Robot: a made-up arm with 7 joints.
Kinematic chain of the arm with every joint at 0, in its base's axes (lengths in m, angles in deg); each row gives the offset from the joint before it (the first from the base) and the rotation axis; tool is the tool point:
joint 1: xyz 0 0 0 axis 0 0.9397 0.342
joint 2: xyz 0 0 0 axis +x
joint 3: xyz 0 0 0 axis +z
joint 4: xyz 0.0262 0 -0.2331 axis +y
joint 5: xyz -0.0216 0 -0.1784 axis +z
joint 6: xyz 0 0 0 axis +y
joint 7: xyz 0 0 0 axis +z
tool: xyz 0 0 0
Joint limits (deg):
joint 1: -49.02..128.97
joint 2: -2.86..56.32
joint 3: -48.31..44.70
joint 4: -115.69..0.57
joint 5: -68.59..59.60
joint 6: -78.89..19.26
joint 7: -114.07..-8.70
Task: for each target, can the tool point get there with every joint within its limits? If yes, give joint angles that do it. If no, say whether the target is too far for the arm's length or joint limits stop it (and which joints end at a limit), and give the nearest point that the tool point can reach.
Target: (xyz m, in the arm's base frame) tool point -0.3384 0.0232 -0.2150
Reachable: yes | joints 73.95 1.68 33.40 -42.03 15.65 -24.94 -85.54
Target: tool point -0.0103 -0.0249 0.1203
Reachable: no: joint limits stop it (at a limit: joint 1, joint 2, joint 4) | nearest point 0.1543 0.1644 0.1356 | short by 0.251 m
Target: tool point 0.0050 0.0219 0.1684
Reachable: no: joint limits stop it (at a limit: joint 1, joint 2, joint 3, joint 4) | nearest point 0.1363 0.1794 0.1360 | short by 0.208 m
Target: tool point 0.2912 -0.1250 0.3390
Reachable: no: too far | nearest point 0.2336 0.0809 0.0902 | short by 0.328 m
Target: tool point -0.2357 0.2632 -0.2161
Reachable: yes | joints 43.74 47.78 -33.26 -10.90 29.70 -62.22 -71.49
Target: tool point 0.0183 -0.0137 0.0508
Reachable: no: joint limits stop it (at a limit: joint 1, joint 2, joint 4) | nearest point 0.2040 0.1166 0.1185 | short by 0.237 m
